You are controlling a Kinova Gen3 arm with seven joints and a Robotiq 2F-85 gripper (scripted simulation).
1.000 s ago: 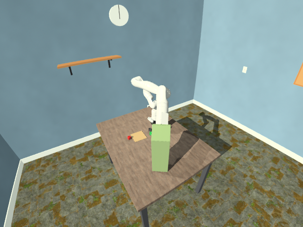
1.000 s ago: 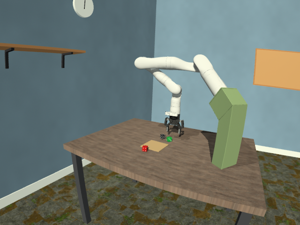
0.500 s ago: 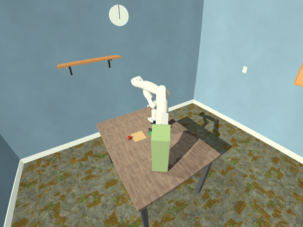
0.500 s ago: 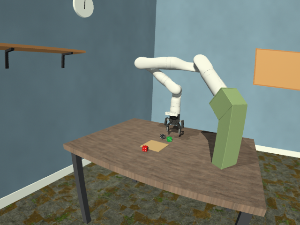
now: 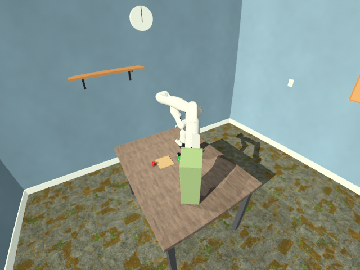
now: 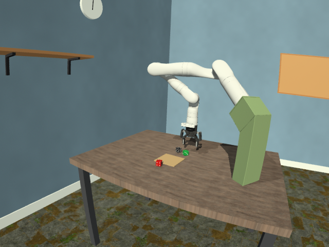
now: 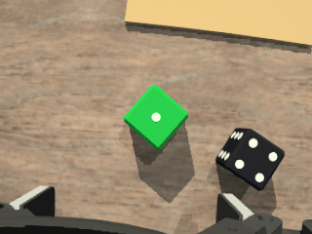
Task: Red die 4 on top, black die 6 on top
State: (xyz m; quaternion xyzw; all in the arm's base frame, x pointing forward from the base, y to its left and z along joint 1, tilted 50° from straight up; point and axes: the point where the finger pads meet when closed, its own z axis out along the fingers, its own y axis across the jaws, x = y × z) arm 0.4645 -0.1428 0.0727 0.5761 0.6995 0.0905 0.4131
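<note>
My gripper is now 50 mm to the right of the green die, 50 mm above it and 10 mm short of it. The rest, counted from my hand: black die (70 mm ahead, 50 mm below, 20 mm to the left); then tan mat (180 mm to the left, 60 mm below, 60 mm ahead); then red die (280 mm to the left, 80 mm ahead, 50 mm below).
</note>
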